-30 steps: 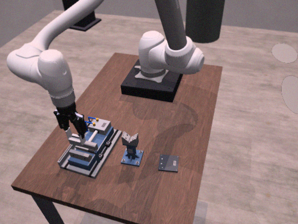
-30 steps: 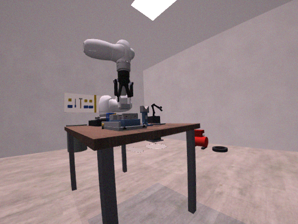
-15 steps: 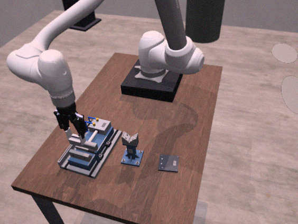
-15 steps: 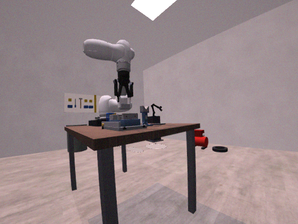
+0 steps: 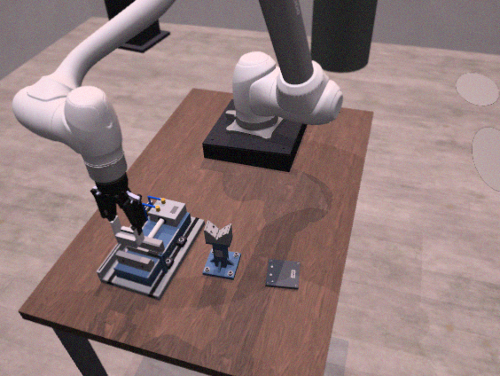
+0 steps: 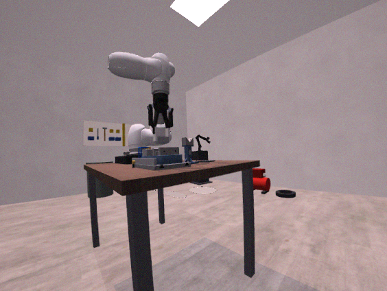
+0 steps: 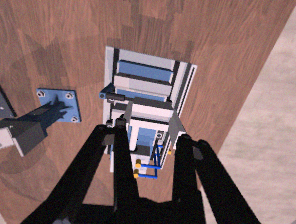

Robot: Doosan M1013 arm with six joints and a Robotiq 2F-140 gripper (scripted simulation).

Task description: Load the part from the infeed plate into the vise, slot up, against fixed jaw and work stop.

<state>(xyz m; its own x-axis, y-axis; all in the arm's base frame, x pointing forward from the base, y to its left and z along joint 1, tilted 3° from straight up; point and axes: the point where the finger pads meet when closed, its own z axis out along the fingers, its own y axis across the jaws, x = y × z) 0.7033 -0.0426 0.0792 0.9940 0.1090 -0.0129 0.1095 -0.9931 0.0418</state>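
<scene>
Right now the fixed jaw is 8 cm below my hand, 3 cm ahead of it and 2 cm to the left of it. Round my hand: part (2 cm below); work stop (7 cm to the left, 7 cm below, 1 cm behind); moving jaw (8 cm below, 4 cm behind, 2 cm to the left).
</scene>
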